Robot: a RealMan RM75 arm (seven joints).
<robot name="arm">
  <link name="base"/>
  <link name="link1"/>
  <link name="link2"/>
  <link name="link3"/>
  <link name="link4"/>
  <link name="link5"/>
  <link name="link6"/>
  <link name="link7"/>
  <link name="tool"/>
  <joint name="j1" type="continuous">
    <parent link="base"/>
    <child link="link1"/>
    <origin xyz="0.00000 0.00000 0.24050" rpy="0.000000 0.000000 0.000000"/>
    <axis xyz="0 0 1"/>
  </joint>
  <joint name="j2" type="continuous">
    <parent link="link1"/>
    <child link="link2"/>
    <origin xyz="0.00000 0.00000 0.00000" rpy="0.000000 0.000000 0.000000"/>
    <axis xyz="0 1 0"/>
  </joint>
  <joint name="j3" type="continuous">
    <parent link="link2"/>
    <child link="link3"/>
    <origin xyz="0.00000 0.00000 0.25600" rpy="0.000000 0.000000 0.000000"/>
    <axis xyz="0 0 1"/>
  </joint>
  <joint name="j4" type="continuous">
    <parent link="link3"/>
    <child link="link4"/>
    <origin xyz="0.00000 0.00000 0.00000" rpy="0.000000 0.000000 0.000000"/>
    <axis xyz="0 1 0"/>
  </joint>
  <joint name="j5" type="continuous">
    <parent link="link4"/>
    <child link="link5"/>
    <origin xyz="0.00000 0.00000 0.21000" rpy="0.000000 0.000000 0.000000"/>
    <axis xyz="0 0 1"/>
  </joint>
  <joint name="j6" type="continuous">
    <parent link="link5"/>
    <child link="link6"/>
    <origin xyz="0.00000 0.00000 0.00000" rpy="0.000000 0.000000 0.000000"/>
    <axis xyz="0 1 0"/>
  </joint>
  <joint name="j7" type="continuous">
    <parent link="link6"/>
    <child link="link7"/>
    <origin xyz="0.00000 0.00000 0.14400" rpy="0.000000 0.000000 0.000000"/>
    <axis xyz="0 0 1"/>
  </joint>
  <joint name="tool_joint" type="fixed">
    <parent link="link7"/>
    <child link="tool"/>
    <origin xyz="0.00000 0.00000 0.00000" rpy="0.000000 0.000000 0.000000"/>
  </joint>
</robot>
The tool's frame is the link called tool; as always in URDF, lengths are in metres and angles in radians. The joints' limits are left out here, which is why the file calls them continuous.
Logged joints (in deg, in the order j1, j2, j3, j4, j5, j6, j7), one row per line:
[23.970, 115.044, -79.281, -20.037, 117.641, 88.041, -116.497]
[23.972, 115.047, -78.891, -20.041, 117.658, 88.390, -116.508]
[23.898, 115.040, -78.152, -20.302, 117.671, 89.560, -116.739]
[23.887, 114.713, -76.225, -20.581, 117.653, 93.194, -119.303]
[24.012, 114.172, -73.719, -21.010, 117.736, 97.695, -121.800]
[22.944, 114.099, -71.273, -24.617, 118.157, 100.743, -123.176]
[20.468, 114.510, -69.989, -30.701, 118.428, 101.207, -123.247]
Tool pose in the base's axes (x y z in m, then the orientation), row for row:
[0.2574, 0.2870, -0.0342, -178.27, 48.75, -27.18]
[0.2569, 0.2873, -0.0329, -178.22, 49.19, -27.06]
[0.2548, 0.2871, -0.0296, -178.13, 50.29, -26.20]
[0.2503, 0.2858, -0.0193, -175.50, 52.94, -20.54]
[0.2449, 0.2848, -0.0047, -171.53, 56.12, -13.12]
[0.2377, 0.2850, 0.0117, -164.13, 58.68, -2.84]
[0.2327, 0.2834, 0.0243, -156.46, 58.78, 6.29]
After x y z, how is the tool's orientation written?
As angles about the fixed x, y, z axes (roll, pitch, yaw), in degrees.
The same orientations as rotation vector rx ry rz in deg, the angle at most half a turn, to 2 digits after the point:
[-148.80, 37.05, 66.99]
[-148.50, 36.85, 67.53]
[-148.12, 35.67, 69.09]
[-147.34, 29.69, 72.58]
[-145.85, 22.63, 76.85]
[-143.22, 14.80, 80.16]
[-141.01, 8.74, 80.52]

